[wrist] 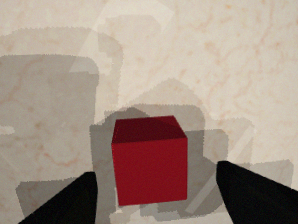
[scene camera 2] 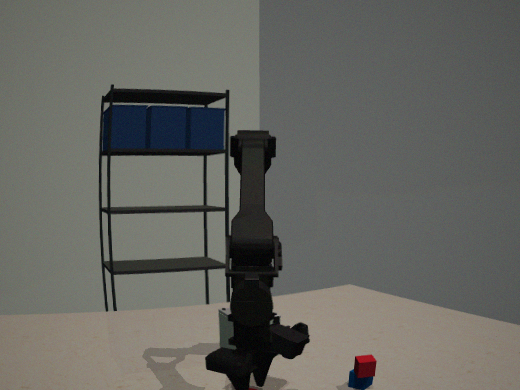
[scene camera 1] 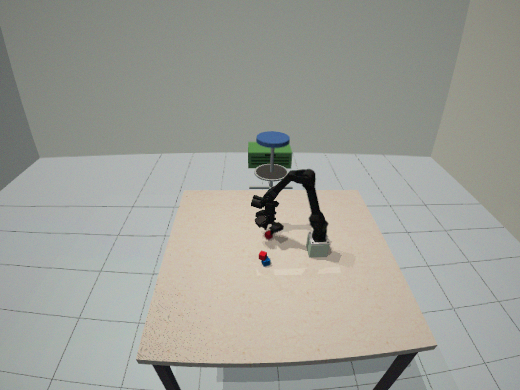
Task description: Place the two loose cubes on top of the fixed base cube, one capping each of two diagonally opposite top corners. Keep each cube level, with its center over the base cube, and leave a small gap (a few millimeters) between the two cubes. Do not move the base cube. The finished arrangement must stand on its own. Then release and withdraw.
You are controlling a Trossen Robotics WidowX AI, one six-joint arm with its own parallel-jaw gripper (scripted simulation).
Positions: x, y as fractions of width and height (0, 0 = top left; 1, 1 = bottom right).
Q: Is my gripper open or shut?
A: Open.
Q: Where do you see a red cube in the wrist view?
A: At 0.51, 0.69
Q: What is my gripper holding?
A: Nothing.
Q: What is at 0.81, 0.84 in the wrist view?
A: My gripper.
